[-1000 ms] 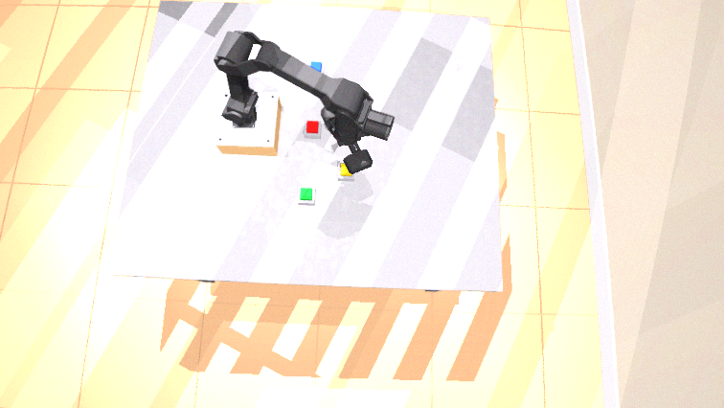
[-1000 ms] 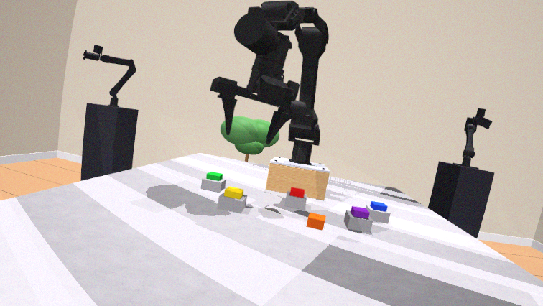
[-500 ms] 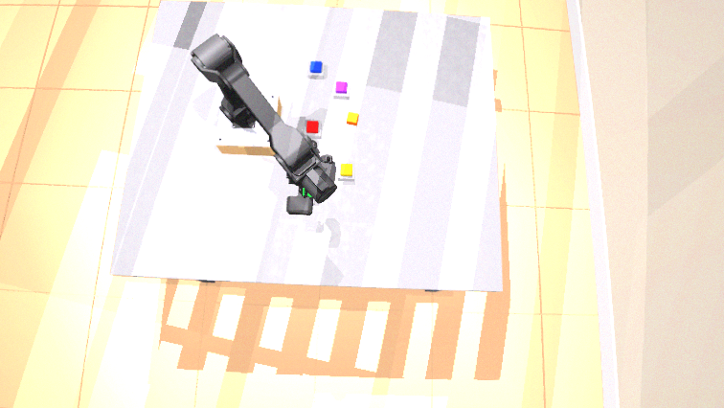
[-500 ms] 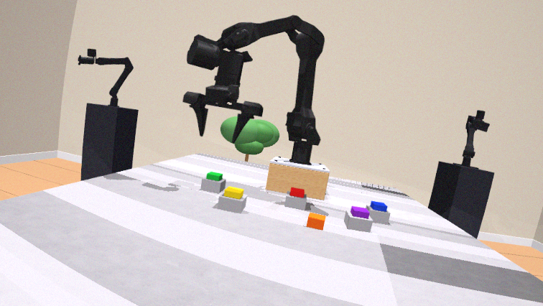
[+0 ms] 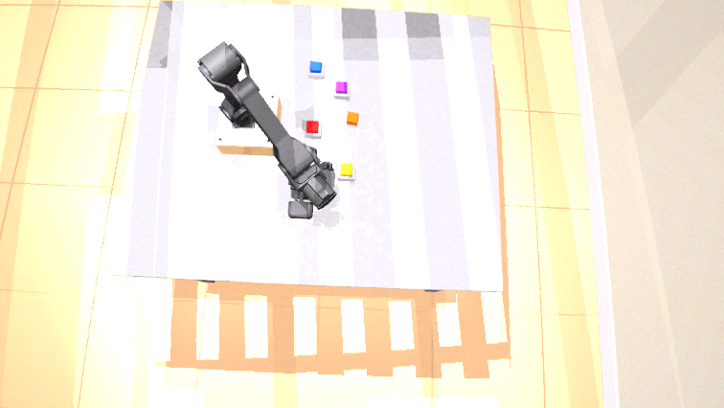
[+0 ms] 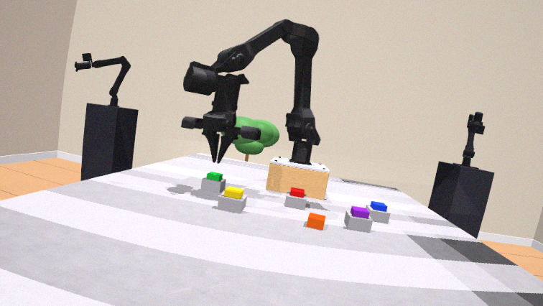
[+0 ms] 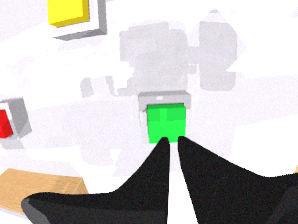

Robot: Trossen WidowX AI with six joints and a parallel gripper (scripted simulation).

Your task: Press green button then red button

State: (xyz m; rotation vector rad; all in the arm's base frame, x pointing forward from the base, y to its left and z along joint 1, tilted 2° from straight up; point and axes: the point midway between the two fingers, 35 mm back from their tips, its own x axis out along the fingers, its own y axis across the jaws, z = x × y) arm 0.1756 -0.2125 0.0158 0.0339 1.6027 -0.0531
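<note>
Now: the green button 30 mm below my gripper tip. The rest, counted from my gripper tip: yellow button 110 mm ahead, 70 mm to the left, 30 mm below; then red button 20 mm ahead, 200 mm to the left, 30 mm below; then orange block 130 mm ahead, 240 mm to the left, 60 mm below.
</note>
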